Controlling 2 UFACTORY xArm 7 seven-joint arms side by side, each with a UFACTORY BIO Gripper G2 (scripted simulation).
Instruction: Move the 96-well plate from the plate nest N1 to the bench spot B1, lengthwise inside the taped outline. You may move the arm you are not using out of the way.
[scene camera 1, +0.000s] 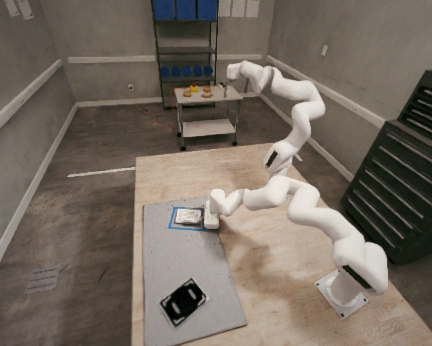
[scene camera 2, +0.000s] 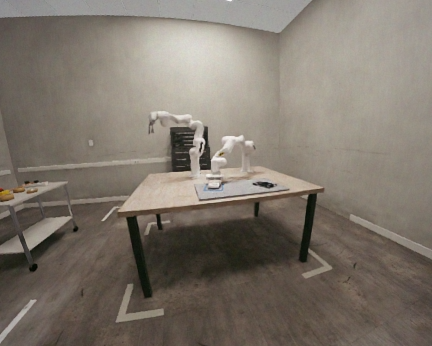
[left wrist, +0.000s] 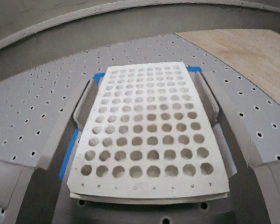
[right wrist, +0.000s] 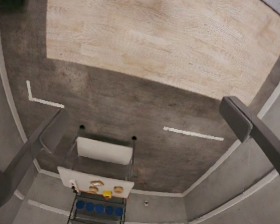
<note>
In view: a white 96-well plate (left wrist: 161, 95).
The right wrist view does not show the white 96-well plate: it is out of frame.
</note>
